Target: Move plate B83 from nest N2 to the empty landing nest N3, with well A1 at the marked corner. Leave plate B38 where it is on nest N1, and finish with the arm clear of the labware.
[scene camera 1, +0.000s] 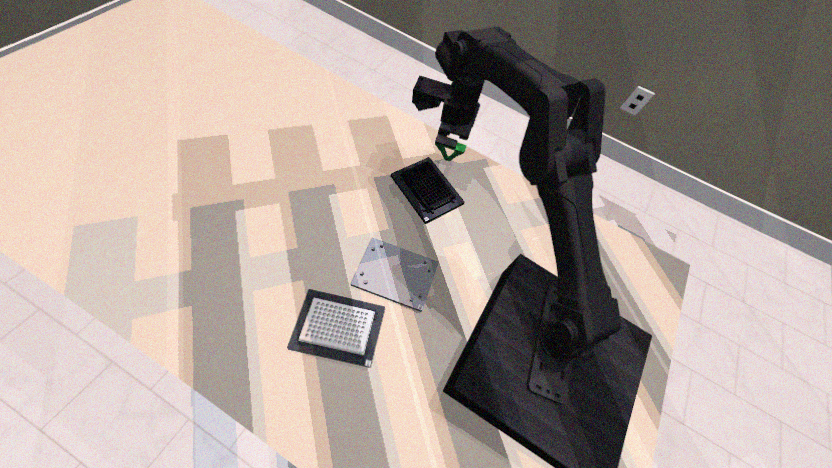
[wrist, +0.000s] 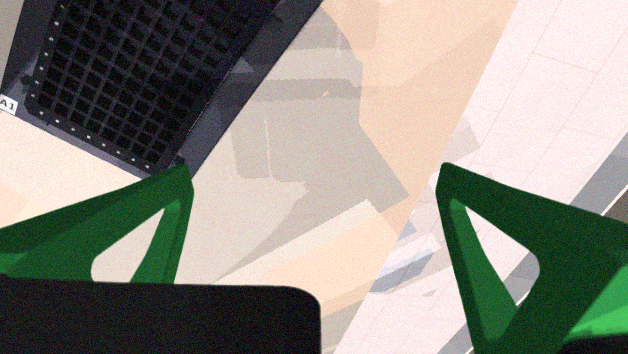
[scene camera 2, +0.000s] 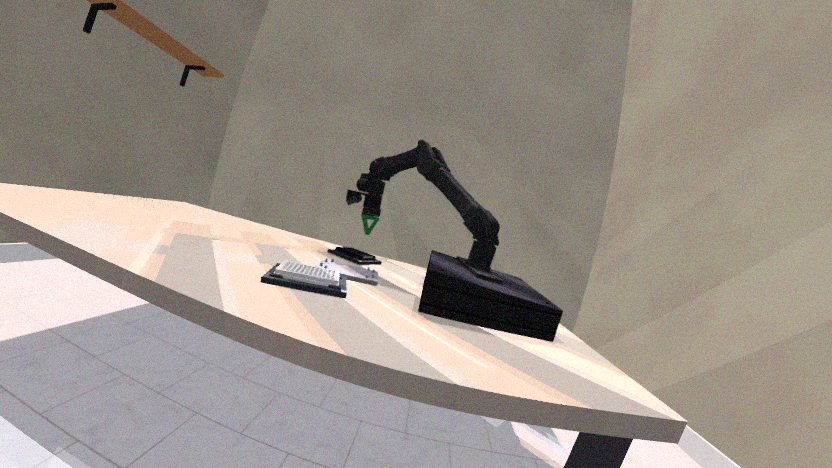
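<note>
A black well plate [scene camera 1: 429, 183] [scene camera 2: 353, 253] [wrist: 125, 85] sits flat on a dark nest [scene camera 1: 445, 210] [wrist: 215, 120], whose A1 label [wrist: 8, 104] shows at one corner. A white well plate [scene camera 1: 336, 325] [scene camera 2: 306, 271] sits on another dark nest [scene camera 1: 328, 353] [scene camera 2: 302, 286]. Between them lies the empty grey nest [scene camera 1: 392, 276] [scene camera 2: 354, 272] with small pegs. Plate and nest numbers are not readable. My gripper [scene camera 1: 448, 157] [scene camera 2: 367, 232] [wrist: 314, 177] is open and empty, above the table beside the black plate's far end; in the wrist view its left fingertip overlaps that nest's corner.
The arm's black base box [scene camera 1: 494, 360] [scene camera 2: 488, 302] stands on the table [scene camera 1: 104, 174] [scene camera 2: 192, 314], to the right of the nests. A wall shelf [scene camera 2: 157, 34] is at the upper left of the second scene view. The table edge and floor [wrist: 550, 65] show right in the wrist view.
</note>
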